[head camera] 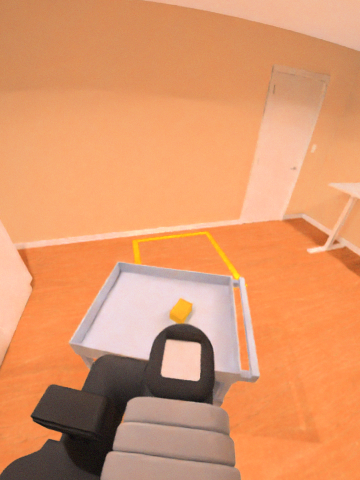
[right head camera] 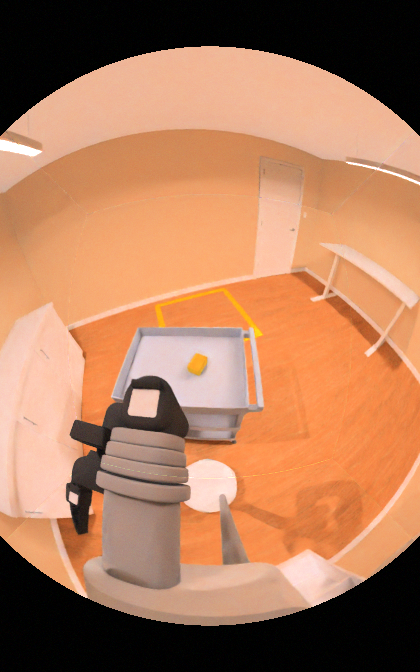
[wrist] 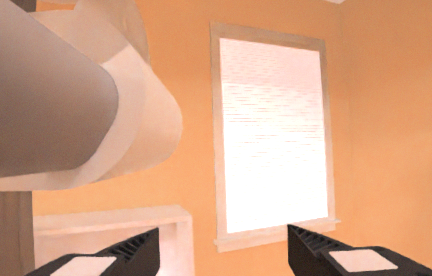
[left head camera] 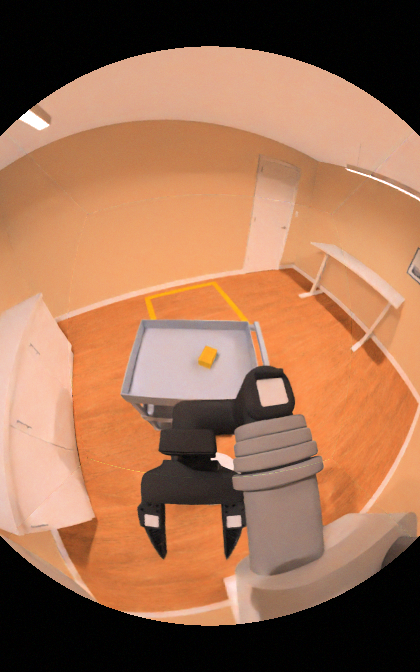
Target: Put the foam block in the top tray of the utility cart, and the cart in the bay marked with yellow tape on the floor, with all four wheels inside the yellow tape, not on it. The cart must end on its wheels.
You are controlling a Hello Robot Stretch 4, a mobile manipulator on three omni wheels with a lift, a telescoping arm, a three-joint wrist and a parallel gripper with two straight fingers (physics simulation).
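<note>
The yellow foam block (head camera: 181, 310) (left head camera: 207, 356) (right head camera: 197, 364) lies in the top tray of the grey utility cart (head camera: 175, 271) (left head camera: 195, 324) (right head camera: 190, 331). The cart stands upright in front of the arm, its handle on the right side. The yellow tape (head camera: 170, 237) (left head camera: 180, 291) (right head camera: 190, 297) shows on the floor beyond the cart, near the far wall. The cart hides its near part, and the wheels' places against the tape cannot be seen. My gripper (left head camera: 196, 556) (wrist: 223, 246) is open and empty, on the near side of the cart, its fingers pointing away from it.
A white cabinet (left head camera: 40, 425) (right head camera: 45, 440) stands left of the cart. A white table (left head camera: 360, 275) (right head camera: 370, 275) stands along the right wall. A door (head camera: 280, 150) is in the far wall. The wrist view shows a window (wrist: 275, 135) and a white shelf unit (wrist: 110, 220).
</note>
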